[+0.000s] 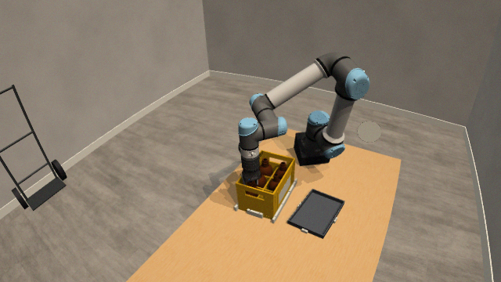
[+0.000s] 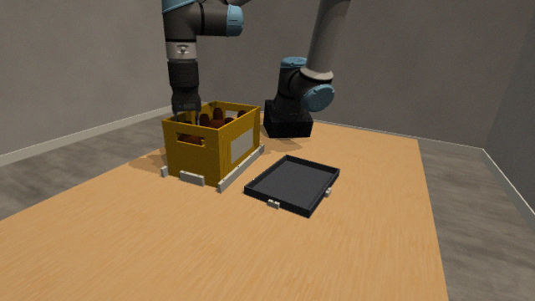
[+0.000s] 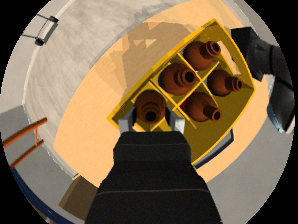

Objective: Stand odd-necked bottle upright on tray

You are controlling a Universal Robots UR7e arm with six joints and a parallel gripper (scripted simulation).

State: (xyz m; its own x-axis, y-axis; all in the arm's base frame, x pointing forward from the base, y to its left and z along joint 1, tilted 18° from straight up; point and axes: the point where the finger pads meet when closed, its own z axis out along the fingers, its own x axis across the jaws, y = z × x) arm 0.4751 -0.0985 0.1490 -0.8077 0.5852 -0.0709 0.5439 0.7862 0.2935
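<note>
My hand is 9 cm past the yellow crate, 8 cm above it and 3 cm to the right of it. The rest, counted from my hand: dark tray 30 cm to the left, 15 cm below, 12 cm behind; bottle 10 cm behind, 7 cm to the left, 7 cm below.
</note>
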